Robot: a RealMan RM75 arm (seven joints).
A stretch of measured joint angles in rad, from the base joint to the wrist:
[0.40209, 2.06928, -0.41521, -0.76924, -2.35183, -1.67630, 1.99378]
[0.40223, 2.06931, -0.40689, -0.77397, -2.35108, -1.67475, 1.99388]
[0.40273, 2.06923, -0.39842, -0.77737, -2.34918, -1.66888, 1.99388]
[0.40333, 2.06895, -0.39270, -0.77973, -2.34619, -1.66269, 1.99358]
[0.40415, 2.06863, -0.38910, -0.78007, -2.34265, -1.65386, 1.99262]
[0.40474, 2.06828, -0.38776, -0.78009, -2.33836, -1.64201, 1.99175]
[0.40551, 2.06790, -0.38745, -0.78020, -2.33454, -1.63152, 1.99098]
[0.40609, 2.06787, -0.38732, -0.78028, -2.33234, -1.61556, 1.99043]
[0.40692, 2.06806, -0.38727, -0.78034, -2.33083, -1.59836, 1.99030]
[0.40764, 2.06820, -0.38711, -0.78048, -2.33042, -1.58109, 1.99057]
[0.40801, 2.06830, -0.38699, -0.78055, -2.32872, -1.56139, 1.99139]
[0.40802, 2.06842, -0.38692, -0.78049, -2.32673, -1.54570, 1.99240]
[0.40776, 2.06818, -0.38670, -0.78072, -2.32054, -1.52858, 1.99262]
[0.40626, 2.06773, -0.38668, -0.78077, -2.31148, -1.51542, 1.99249]
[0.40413, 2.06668, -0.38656, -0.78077, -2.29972, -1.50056, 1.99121]
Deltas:
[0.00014, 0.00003, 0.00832, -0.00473, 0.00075, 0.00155, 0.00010]
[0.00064, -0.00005, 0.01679, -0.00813, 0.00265, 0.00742, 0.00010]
[0.00124, -0.00033, 0.02251, -0.01049, 0.00564, 0.01361, -0.00020]
[0.00206, -0.00065, 0.02611, -0.01083, 0.00918, 0.02244, -0.00116]
[0.00265, -0.00100, 0.02745, -0.01085, 0.01347, 0.03429, -0.00203]
[0.00342, -0.00138, 0.02776, -0.01096, 0.01729, 0.04478, -0.00280]
[0.00400, -0.00141, 0.02789, -0.01104, 0.01949, 0.06074, -0.00335]
[0.00483, -0.00122, 0.02794, -0.01110, 0.02100, 0.07794, -0.00348]
[0.00555, -0.00108, 0.02810, -0.01124, 0.02141, 0.09521, -0.00321]
[0.00592, -0.00098, 0.02822, -0.01131, 0.02311, 0.11491, -0.00239]
[0.00593, -0.00086, 0.02829, -0.01125, 0.02510, 0.13060, -0.00138]
[0.00567, -0.00110, 0.02851, -0.01148, 0.03129, 0.14772, -0.00116]
[0.00417, -0.00155, 0.02853, -0.01153, 0.04035, 0.16088, -0.00129]
[0.00204, -0.00260, 0.02865, -0.01153, 0.05211, 0.17574, -0.00257]

